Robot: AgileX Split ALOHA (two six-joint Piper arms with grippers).
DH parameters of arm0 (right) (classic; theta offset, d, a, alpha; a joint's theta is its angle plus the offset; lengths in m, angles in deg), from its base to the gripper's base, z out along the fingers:
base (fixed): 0 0 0 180
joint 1: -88.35 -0.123 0 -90
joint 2: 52.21 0 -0.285 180
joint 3: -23.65 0 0.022 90
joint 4: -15.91 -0.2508 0 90
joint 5: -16.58 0 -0.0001 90
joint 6: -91.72 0.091 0 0
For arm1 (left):
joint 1: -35.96 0.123 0 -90
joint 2: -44.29 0 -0.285 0
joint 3: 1.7 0 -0.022 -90
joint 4: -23.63 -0.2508 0 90
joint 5: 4.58 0 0.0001 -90
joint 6: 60.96 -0.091 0 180
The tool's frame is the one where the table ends.
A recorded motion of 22 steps. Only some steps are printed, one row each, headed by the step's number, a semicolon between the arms.
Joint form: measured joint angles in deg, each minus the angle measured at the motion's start. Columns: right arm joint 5, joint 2, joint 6, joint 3, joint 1, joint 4; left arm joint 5, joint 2, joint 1, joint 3, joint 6, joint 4.
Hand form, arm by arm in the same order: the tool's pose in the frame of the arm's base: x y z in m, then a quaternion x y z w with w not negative. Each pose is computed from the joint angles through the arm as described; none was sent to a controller.
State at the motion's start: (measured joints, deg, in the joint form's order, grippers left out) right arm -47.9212 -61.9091 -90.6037 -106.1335 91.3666 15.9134; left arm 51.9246 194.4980 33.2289 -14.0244 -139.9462 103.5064
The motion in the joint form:
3: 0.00 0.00 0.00 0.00 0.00 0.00; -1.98 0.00 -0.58 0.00 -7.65 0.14
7: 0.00 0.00 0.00 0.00 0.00 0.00; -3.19 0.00 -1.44 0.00 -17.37 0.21
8: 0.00 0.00 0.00 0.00 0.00 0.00; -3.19 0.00 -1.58 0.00 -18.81 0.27
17: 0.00 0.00 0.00 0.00 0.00 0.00; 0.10 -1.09 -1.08 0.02 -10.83 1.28
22: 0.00 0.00 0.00 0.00 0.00 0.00; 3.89 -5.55 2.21 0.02 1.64 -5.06
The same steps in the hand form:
3: 0.0001 0.0000 0.2643 0.00535 0.88463 -0.02175 0.46575; 0.4527 -0.0994 0.0456 0.23576 0.84084 -0.41374 0.25735
7: 0.0001 0.0000 0.2643 0.00535 0.88463 -0.02175 0.46575; 0.4525 -0.1051 0.0446 0.30919 0.81992 -0.38390 0.29112
8: 0.0001 0.0000 0.2643 0.00535 0.88463 -0.02175 0.46575; 0.4523 -0.1063 0.0447 0.32004 0.81558 -0.38075 0.29569
17: 0.0001 0.0000 0.2643 0.00535 0.88463 -0.02175 0.46575; 0.4520 -0.1054 0.0570 0.26322 0.82176 -0.42438 0.27444
22: 0.0001 0.0000 0.2643 0.00535 0.88463 -0.02175 0.46575; 0.4511 -0.0805 0.0896 0.21846 0.83835 -0.43999 0.23634

